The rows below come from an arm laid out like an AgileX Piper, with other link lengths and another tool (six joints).
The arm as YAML. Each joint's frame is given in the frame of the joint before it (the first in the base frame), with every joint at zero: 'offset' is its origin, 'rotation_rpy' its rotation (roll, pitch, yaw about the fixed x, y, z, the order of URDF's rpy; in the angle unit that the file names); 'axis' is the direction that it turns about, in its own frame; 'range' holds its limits. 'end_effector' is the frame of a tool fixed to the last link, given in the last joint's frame.
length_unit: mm
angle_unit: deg
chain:
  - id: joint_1
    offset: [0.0, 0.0, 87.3]
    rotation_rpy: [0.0, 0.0, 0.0]
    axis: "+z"
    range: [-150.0, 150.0]
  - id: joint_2
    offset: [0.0, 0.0, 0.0]
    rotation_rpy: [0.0, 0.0, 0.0]
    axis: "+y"
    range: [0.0, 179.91]
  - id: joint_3
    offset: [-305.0, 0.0, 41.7]
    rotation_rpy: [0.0, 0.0, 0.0]
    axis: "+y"
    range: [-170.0, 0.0]
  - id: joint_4
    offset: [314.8, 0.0, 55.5]
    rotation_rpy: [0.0, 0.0, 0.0]
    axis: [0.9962, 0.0, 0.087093]
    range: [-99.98, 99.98]
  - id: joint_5
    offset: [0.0, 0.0, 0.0]
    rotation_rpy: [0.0, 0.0, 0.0]
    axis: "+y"
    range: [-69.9, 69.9]
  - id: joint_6
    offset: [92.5, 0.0, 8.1]
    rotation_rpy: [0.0, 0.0, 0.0]
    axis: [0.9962, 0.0, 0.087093]
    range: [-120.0, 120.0]
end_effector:
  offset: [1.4, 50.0, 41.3]
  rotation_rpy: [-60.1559, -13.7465, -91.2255]
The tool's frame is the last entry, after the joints.
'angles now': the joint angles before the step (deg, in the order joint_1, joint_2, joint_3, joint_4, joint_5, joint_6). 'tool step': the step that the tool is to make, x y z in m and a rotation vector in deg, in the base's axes. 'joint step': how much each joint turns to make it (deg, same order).
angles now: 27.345 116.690 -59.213 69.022 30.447 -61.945
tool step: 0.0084 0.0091 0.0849 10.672 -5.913 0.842
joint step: 0.001 -6.750 -3.718 6.139 5.355 -2.586
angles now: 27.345 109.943 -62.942 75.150 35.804 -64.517
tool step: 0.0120 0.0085 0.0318 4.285 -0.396 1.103
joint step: -0.003 0.009 -5.031 -0.228 3.750 2.932
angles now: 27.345 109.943 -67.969 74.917 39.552 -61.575
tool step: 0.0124 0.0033 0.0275 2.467 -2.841 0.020
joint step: -0.382 0.001 -4.456 -0.149 1.023 0.860
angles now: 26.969 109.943 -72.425 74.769 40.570 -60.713
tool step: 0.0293 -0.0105 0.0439 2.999 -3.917 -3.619
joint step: -2.333 0.001 -7.132 -1.295 0.009 3.671
